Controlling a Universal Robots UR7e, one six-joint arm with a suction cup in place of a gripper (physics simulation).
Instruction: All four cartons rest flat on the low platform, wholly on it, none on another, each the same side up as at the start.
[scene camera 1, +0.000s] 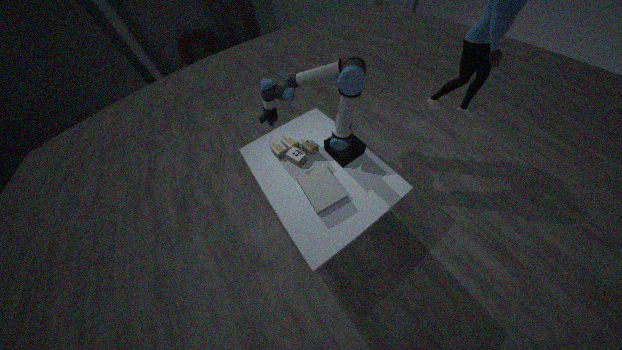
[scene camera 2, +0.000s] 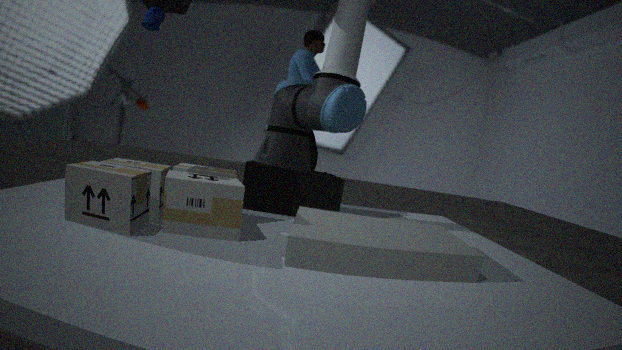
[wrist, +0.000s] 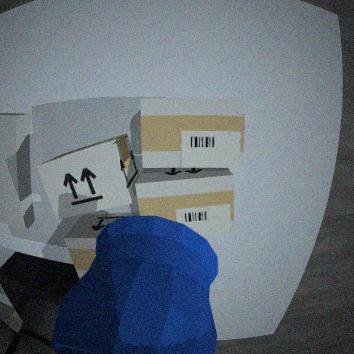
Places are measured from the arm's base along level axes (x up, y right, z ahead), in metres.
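Where they show: hand at its tool point: (scene camera 1: 271, 124) (scene camera 2: 150, 26) (wrist: 153, 265); arm's base at its link origin: (scene camera 2: 282, 166) (wrist: 54, 318).
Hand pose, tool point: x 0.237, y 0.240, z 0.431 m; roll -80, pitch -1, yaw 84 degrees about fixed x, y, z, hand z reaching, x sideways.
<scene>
Each offset is from my tool point to the top centre of the thing. Level surfaces: height alone.
Four white-and-tan cartons stand on the white table beside the low beige platform @(dz -0.096, dx -0.296, dy -0.458 m) (scene camera 1: 322, 190) (scene camera 2: 382, 260), none on it. One carton @(dz -0.077, dx -0.250, dy -0.132 m) (scene camera 1: 298, 159) (scene camera 2: 225, 192) (wrist: 55, 190) has its arrows on top and stands turned, nearest the platform. A second carton @(dz +0.013, dx -0.250, dy +0.024 m) (scene camera 1: 278, 150) (scene camera 2: 75, 195) (wrist: 167, 132) has its arrows on a side. A third carton @(dz -0.097, dx -0.250, dy +0.029 m) (scene camera 1: 289, 142) (scene camera 2: 157, 172) (wrist: 155, 205) stands beside the second. The fourth carton @(dz -0.212, dx -0.250, dy -0.094 m) (scene camera 1: 310, 146) (wrist: 82, 260) is nearest the arm's base and partly hidden by my blue suction cup (scene camera 1: 271, 123) (scene camera 2: 153, 19) (wrist: 157, 225) in the wrist view. The cup hangs high above the cartons, holding nothing.
The arm's black base (scene camera 1: 345, 150) (scene camera 2: 292, 190) stands on the table @(dx -0.344 m) (scene camera 1: 285, 200) (scene camera 2: 175, 300) beside the platform and near the fourth carton. A person (scene camera 1: 475, 55) (scene camera 2: 301, 65) in a blue top is on the floor beyond the table. The light is dim.
</scene>
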